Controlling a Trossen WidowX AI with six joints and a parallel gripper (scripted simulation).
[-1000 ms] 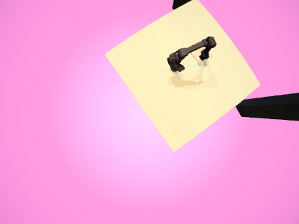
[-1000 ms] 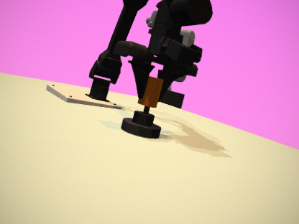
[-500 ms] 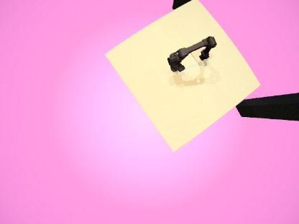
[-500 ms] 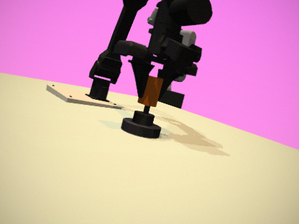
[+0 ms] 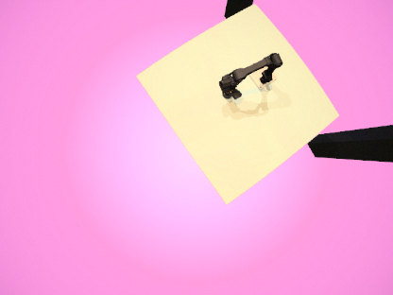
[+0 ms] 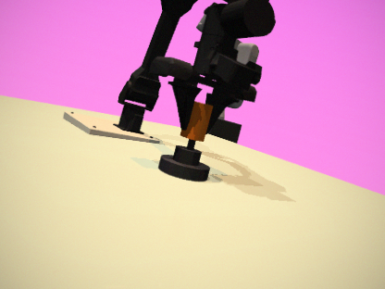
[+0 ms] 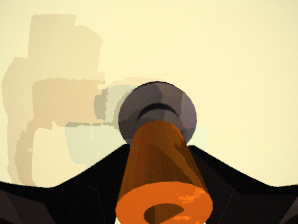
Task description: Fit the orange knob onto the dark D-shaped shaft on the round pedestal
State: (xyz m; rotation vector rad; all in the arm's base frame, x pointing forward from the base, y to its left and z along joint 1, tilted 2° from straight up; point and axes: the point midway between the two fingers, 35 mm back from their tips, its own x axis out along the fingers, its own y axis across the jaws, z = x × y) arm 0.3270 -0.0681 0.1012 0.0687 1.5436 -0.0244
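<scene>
My gripper tip is now 2 cm below the orange knob. Also, from my gripper tip: dark pedestal 4 cm below.
</scene>
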